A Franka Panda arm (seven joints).
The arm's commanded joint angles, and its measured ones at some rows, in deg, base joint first. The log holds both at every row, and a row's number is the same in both.
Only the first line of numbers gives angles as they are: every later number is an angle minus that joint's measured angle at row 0.
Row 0, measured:
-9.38, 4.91, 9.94, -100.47, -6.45, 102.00, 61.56
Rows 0 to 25, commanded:
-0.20, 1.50, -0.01, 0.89, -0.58, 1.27, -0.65
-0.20, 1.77, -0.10, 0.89, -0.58, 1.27, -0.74
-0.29, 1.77, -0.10, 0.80, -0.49, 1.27, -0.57
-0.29, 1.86, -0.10, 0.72, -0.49, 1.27, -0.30
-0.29, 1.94, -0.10, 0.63, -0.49, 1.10, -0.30
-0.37, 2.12, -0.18, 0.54, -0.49, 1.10, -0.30
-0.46, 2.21, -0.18, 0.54, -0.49, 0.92, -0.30
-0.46, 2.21, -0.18, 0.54, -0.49, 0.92, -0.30
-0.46, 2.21, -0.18, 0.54, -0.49, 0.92, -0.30
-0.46, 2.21, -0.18, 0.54, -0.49, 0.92, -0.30
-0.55, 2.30, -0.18, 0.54, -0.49, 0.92, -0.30
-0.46, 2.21, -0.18, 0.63, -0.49, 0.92, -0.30
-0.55, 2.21, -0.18, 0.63, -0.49, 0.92, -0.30
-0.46, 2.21, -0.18, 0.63, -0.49, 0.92, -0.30
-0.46, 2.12, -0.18, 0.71, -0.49, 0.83, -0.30
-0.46, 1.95, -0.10, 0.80, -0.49, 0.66, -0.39
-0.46, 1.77, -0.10, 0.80, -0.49, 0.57, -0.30
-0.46, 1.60, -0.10, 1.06, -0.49, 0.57, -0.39
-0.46, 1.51, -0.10, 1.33, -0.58, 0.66, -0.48
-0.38, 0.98, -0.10, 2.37, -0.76, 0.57, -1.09
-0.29, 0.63, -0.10, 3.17, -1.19, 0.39, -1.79
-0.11, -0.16, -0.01, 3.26, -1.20, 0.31, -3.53
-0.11, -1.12, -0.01, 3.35, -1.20, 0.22, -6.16
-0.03, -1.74, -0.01, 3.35, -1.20, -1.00, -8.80
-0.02, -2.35, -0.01, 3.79, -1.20, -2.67, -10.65
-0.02, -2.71, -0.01, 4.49, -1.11, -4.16, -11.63
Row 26, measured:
0.04, -0.42, -0.39, 3.66, -0.11, -0.29, -7.05
